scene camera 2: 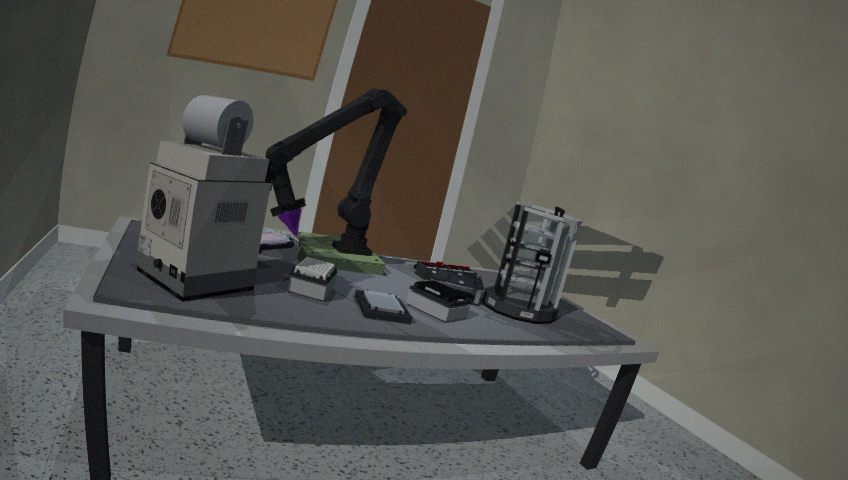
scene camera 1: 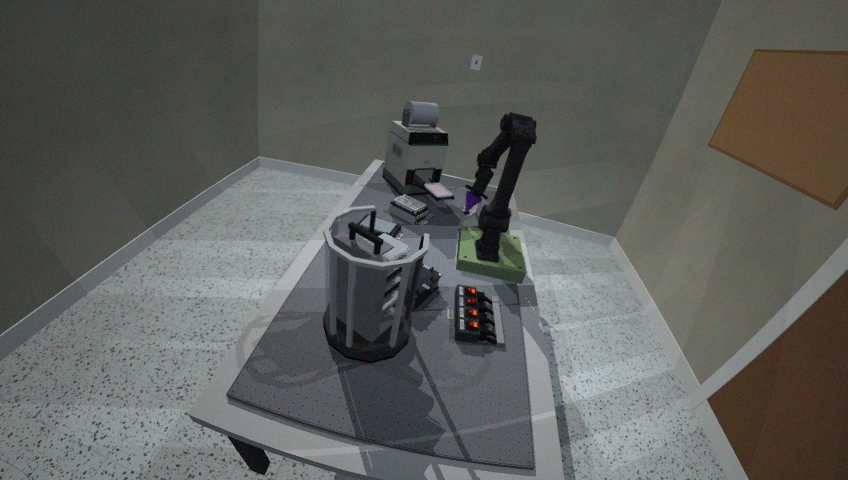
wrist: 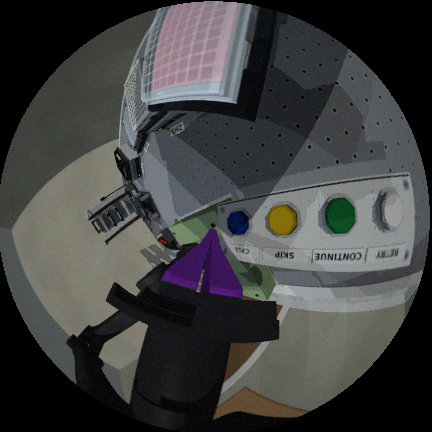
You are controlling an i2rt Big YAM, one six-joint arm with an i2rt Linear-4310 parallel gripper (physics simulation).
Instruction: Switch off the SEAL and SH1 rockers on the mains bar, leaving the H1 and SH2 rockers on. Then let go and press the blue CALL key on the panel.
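The mains bar lies beside the arm's green base, with four rockers in a row, all looking lit orange-red; their labels are too small to read. Its red glow also shows in the wrist view. The white panel carries the blue CALL key, the yellow SKIP key, the green CONTINUE key and the white RETRY key. My gripper is shut and empty, its purple tips pointing down close beside the CALL key. Contact cannot be told.
The green base stands between panel and mains bar. A pink plate on a tray extends from the printer-like machine. A tall round rack stands near the mains bar. A white-topped box stands nearby.
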